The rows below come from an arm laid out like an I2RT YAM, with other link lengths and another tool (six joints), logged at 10 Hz.
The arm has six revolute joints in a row. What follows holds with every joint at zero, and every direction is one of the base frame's. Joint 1 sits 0.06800 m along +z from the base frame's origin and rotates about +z. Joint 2 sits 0.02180 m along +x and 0.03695 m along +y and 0.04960 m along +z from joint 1 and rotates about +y. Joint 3 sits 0.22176 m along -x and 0.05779 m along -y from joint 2 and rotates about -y. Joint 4 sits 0.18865 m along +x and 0.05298 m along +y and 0.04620 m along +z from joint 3 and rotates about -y. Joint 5 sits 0.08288 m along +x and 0.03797 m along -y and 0.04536 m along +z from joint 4 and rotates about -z. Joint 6 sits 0.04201 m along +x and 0.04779 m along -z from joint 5 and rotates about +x. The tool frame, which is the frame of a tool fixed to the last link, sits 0.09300 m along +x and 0.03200 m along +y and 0.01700 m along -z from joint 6; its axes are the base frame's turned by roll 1.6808, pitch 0.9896 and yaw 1.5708 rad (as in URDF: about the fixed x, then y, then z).
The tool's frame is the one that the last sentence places.
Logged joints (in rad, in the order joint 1, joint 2, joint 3, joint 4, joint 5, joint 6), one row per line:
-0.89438, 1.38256, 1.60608, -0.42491, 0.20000, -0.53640
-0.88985, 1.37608, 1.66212, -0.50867, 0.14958, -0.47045
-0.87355, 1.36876, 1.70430, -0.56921, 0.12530, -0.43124
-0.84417, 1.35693, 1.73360, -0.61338, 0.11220, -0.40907
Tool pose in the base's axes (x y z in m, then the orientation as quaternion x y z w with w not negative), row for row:
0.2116, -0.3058, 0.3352, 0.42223, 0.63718, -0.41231, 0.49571
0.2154, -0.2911, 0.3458, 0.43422, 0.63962, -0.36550, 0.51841
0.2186, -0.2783, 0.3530, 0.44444, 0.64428, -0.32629, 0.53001
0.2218, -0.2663, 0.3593, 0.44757, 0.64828, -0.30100, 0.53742
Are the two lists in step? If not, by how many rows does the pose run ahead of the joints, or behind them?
The pose runs 1 row behind the joints: the pose in row i belongs to the joints in row i - 1.
